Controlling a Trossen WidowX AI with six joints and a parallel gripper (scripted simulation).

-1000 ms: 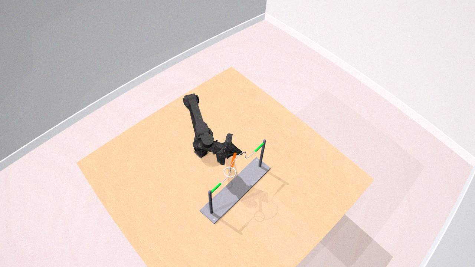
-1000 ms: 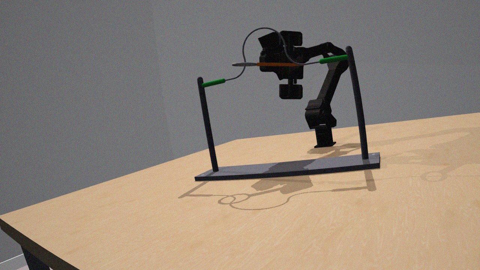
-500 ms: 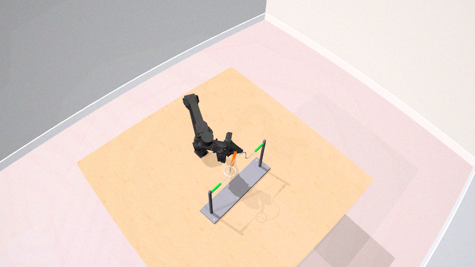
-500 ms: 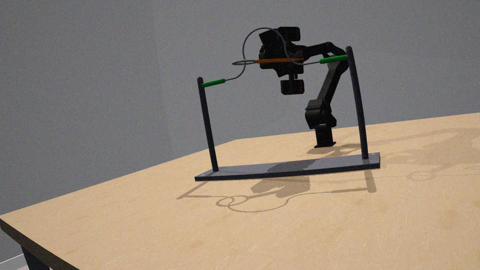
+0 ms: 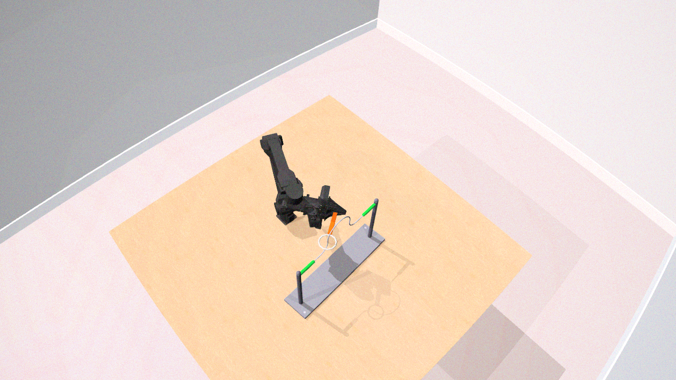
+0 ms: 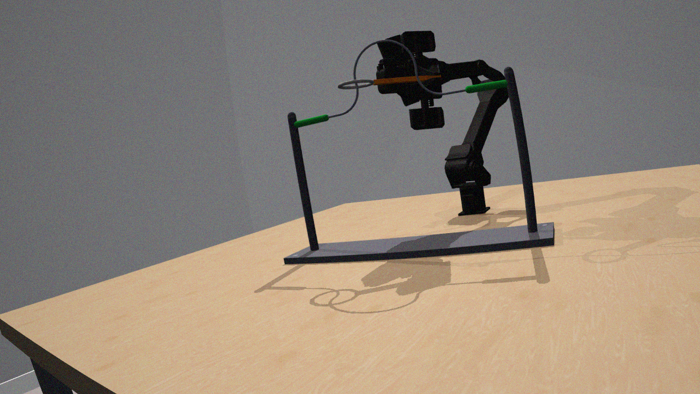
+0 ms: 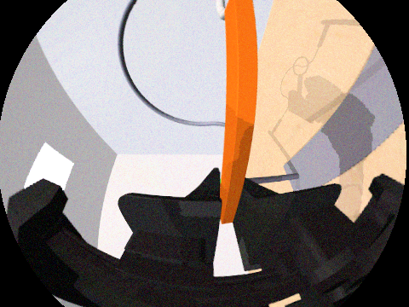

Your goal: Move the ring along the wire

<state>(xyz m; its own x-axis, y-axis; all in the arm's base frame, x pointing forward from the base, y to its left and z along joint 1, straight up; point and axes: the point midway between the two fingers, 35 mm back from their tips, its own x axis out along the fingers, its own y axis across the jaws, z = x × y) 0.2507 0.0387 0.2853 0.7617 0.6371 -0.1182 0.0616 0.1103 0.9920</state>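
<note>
The ring with orange handle is 90 mm to the right of my gripper tip, 20 mm ahead of it and 10 mm above it.
</note>
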